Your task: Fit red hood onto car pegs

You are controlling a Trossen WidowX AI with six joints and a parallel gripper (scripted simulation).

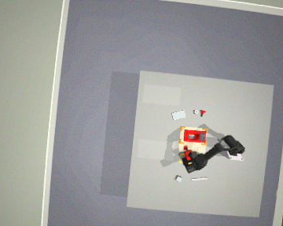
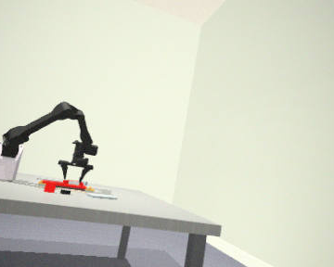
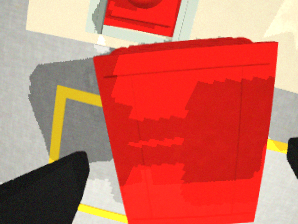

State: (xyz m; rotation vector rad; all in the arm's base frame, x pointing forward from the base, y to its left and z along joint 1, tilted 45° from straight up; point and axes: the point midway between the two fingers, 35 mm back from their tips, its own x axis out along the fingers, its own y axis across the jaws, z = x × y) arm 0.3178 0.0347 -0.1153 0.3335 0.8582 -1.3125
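My gripper tip is 10 mm above the red hood. Also, from my gripper tip: small pale cube (60 mm ahead, 230 mm to the left, 20 mm below); pale plate (140 mm ahead, 360 mm to the right, 30 mm below); thin bar (130 mm behind, 210 mm to the left, 30 mm below).
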